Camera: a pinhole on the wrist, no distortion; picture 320 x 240 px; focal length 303.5 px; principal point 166.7 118.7 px. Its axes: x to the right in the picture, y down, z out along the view. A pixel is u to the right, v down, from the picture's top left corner.
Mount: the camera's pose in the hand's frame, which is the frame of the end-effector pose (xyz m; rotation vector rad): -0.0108 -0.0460 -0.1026 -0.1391 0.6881 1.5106
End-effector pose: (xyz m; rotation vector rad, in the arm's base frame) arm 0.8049 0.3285 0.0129 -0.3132 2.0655 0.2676
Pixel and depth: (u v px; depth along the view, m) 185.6 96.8 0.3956
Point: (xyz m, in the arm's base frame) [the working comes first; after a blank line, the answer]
In the camera's frame: 0.0246 -0.0285 0.3956

0.8396 0.5322 -0.1969
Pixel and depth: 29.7 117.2 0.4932
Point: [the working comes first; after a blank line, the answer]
In the camera's frame: -0.2226 -0.0024 0.4932

1.0502 0.4412 -0.3338
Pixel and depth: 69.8 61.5 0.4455
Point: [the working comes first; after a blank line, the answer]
In the camera's frame: -0.1422 -0.0840 0.4455

0.9263 0.4384 -0.3276
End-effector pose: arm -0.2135 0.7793 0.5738 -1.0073 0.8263 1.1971
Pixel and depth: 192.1 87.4 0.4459
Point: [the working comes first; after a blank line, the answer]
In the camera's frame: 0.0373 -0.0460 0.4459

-0.3790 1.0617 0.4544
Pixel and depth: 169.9 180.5 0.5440
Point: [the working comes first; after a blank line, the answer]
In the camera's frame: 0.0057 0.1108 0.5440

-0.4358 1.1618 0.6025
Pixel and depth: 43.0 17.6 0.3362
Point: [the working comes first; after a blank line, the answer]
In the camera's frame: -0.1370 -0.1120 0.3362

-0.1639 1.0402 0.4460
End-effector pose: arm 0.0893 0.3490 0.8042 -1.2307 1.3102 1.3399
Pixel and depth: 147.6 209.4 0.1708
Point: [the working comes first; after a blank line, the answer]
In the camera's frame: -0.0107 0.0510 0.1708

0.0520 0.4036 0.8081
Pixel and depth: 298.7 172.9 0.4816
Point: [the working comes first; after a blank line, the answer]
In the camera's frame: 0.2095 0.0860 0.4816

-0.3089 0.5298 0.7996
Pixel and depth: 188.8 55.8 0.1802
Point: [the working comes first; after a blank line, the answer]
In the camera's frame: 0.0131 -0.0373 0.1802

0.0263 0.3650 0.7286
